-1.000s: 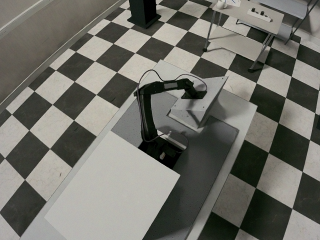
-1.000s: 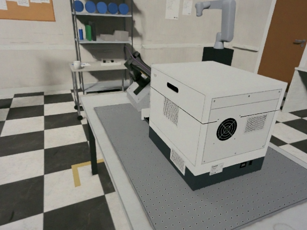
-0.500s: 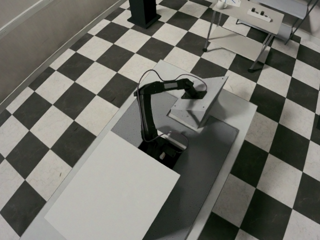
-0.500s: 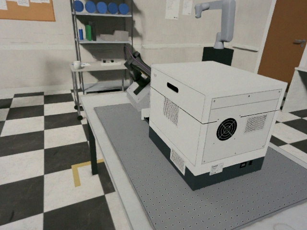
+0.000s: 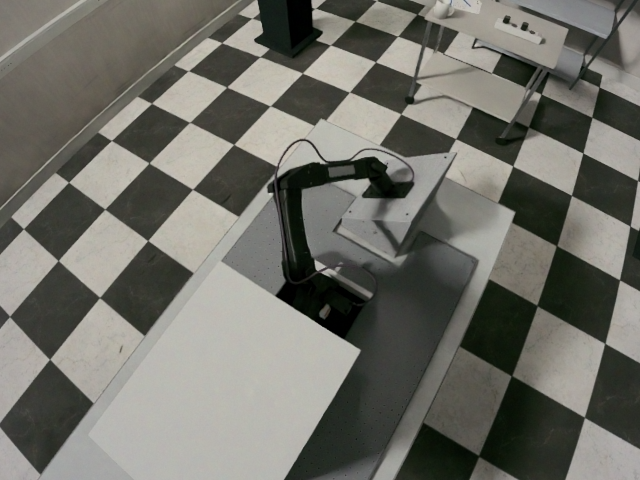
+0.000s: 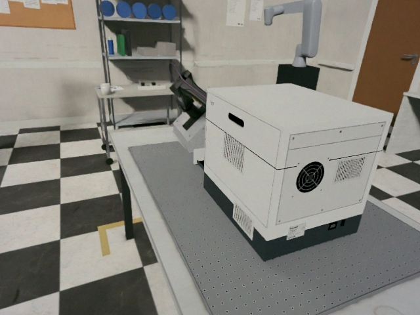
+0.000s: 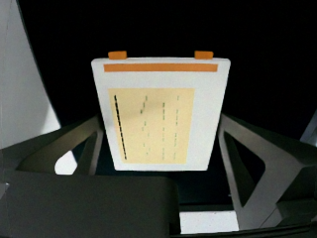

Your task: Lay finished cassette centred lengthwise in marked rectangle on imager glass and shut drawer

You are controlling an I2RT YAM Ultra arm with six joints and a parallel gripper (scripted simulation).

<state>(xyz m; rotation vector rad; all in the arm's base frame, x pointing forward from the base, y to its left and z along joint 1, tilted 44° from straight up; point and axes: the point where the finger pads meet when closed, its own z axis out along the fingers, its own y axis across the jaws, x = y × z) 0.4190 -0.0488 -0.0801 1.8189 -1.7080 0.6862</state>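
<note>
The finished cassette lies right at my hand. From my hand the other things lie so: drawer 20 mm ahead, 10 mm above.
</note>
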